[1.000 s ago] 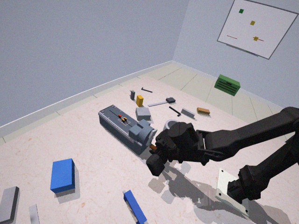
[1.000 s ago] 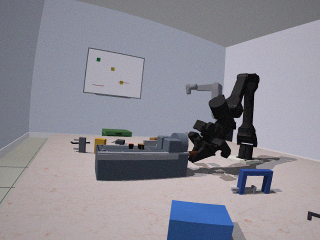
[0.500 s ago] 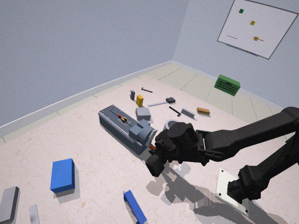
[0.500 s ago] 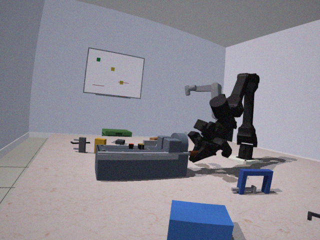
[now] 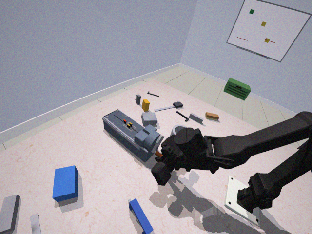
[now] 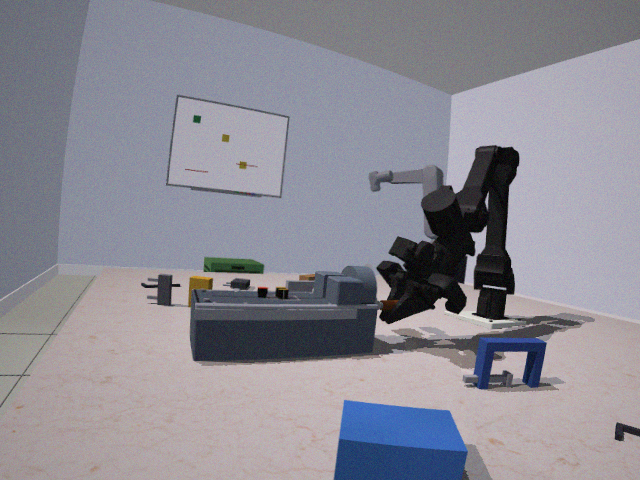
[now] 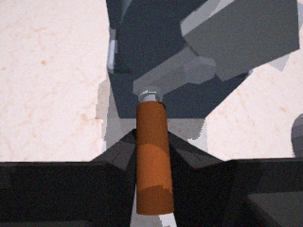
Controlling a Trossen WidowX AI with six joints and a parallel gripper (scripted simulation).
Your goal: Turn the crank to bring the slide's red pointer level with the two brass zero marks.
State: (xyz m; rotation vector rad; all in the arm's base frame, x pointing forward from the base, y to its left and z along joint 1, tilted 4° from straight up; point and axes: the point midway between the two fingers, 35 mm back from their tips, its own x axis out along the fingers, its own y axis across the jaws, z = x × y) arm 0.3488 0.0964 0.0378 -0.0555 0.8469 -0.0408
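Right now my gripper tip is 20 cm short of the red pointer, 4 cm below it and 2 cm to the left of it. Round my gripper tip: brown crank handle (3 cm above, 2 cm behind); then blue bracket (18 cm to the left, 7 cm behind, 1 cm below); then grey block (18 cm to the right, 18 cm ahead, 2 cm below).
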